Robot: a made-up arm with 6 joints.
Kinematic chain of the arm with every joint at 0, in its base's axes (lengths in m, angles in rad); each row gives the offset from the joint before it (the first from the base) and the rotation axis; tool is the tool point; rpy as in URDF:
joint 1: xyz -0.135 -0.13 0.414 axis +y
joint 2: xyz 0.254 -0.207 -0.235 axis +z
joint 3: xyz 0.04 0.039 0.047 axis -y
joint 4: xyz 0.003 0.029 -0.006 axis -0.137 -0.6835 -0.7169
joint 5: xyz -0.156 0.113 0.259 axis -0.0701 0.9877 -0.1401
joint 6: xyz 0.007 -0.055 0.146 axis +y
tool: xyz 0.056 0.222 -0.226 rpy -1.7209 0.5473 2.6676
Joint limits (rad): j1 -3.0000..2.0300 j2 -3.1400..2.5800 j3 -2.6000..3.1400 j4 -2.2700..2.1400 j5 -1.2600..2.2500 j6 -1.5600..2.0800
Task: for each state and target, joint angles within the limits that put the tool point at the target. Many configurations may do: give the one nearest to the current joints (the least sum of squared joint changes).
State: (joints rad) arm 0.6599 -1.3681 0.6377 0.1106 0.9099 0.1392
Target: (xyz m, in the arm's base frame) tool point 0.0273 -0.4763 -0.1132
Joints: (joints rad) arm 1.1053 -1.9190 0.5516 0.3783 0.8766 -0.7282
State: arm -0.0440 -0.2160 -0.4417 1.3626 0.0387 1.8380
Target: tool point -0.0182 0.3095 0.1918
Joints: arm 0.1602 0.1141 -0.3925 1.3934 -0.2037 1.6987
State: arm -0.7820 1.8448 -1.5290 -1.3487 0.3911 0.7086
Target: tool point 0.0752 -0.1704 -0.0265
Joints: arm -0.7743 2.5800 -2.0428 -1.6524 0.6050 0.8499
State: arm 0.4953 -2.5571 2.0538 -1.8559 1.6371 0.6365
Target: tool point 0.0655 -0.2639 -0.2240
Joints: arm 0.7312 -2.7159 2.0789 -1.8332 1.4644 0.1328
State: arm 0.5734 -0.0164 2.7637 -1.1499 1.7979 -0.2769
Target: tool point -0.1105 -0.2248 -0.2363
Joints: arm 0.5642 -0.0045 2.8193 -1.0655 1.8046 -0.2445
